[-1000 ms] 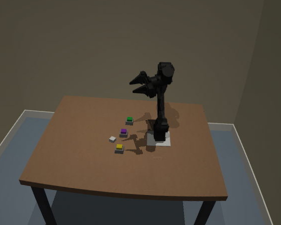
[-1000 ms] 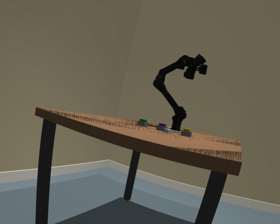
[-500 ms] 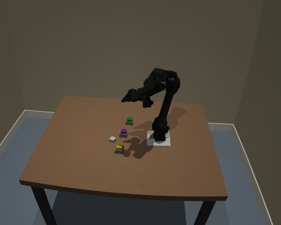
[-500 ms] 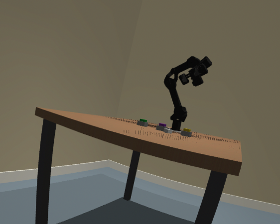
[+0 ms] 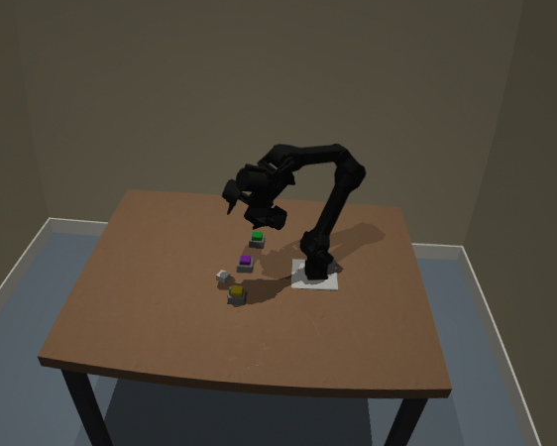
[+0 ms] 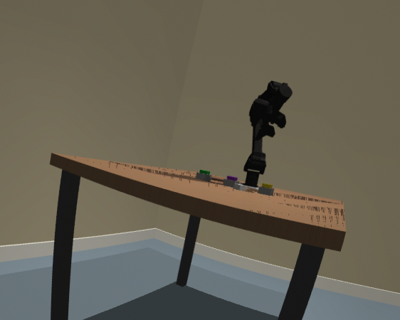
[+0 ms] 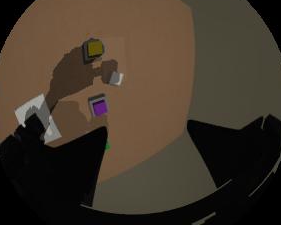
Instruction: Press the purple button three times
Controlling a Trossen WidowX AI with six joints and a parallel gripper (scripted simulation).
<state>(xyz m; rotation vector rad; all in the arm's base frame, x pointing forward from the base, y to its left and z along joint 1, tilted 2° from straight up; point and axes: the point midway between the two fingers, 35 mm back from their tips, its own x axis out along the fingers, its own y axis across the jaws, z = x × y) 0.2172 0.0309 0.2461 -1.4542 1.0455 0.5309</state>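
The purple button is 18 cm below my gripper tip, 6 cm to the right of it and 2 cm behind it. Also, from my gripper tip: small white block (21 cm below, 5 cm ahead); then yellow button (18 cm below, 9 cm to the left, 1 cm ahead); then green button (19 cm to the right, 18 cm below, 6 cm behind).
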